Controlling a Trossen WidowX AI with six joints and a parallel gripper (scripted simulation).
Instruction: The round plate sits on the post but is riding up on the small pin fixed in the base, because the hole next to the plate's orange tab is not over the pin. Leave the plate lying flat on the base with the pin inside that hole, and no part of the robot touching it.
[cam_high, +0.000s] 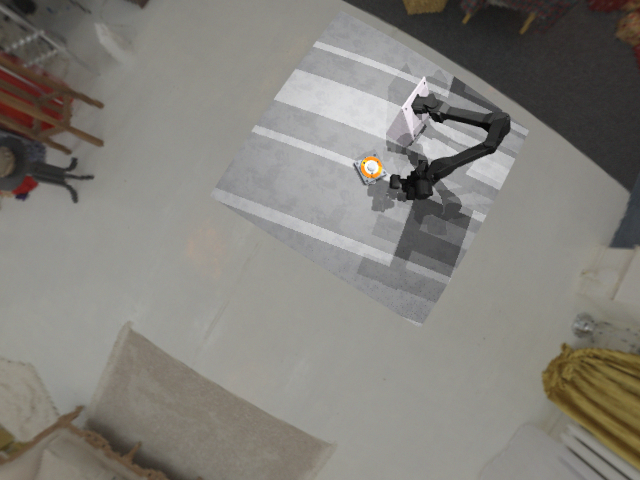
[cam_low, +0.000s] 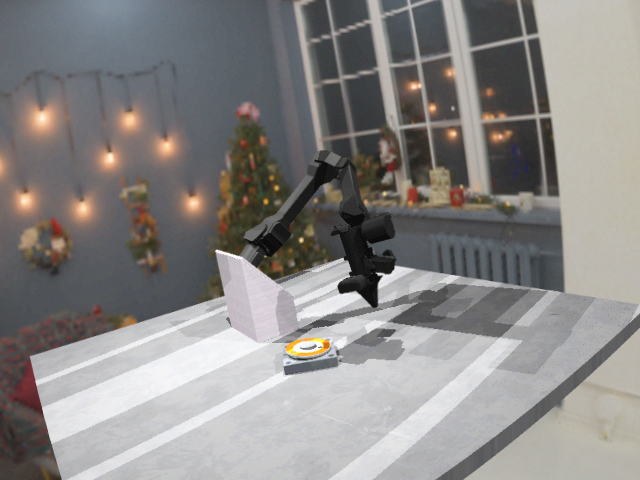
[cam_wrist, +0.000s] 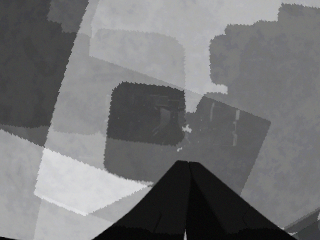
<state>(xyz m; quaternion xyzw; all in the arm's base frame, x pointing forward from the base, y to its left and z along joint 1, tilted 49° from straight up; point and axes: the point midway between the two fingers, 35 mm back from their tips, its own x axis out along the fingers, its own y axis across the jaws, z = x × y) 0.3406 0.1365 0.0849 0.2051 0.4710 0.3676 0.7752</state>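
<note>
Now: the base 19 cm to the right of my gripper tip, 5 cm below it and 4 cm behind it.
</note>
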